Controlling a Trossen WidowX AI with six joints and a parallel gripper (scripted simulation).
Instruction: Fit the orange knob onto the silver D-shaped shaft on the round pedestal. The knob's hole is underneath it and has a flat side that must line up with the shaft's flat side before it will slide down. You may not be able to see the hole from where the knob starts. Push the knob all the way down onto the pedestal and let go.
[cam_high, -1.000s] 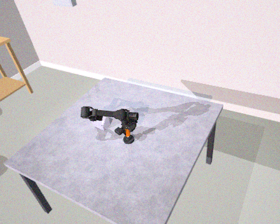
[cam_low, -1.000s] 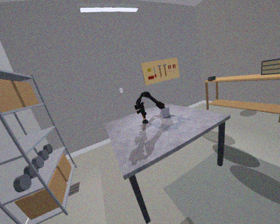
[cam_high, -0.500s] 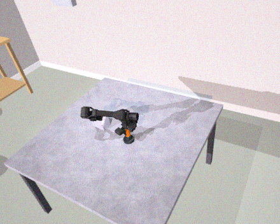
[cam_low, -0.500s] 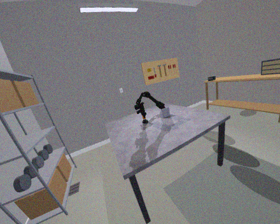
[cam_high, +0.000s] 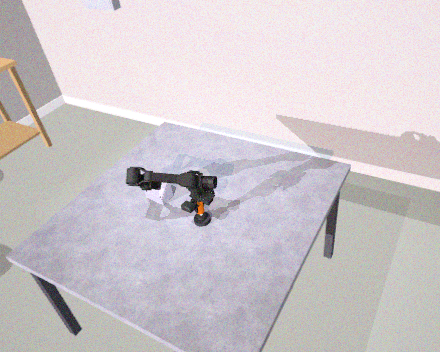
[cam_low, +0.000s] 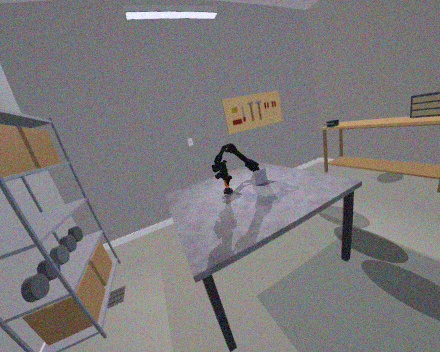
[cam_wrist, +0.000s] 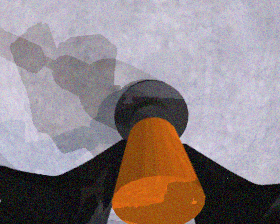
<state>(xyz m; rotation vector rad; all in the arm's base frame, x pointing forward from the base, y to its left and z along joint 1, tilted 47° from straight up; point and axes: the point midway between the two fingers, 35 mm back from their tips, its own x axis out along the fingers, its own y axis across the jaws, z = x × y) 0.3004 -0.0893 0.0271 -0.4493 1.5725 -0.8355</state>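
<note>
Now: the orange knob 30 mm above my gripper tip. The rest, counted from my gripper tip: dark round pedestal: 40 mm below.
</note>
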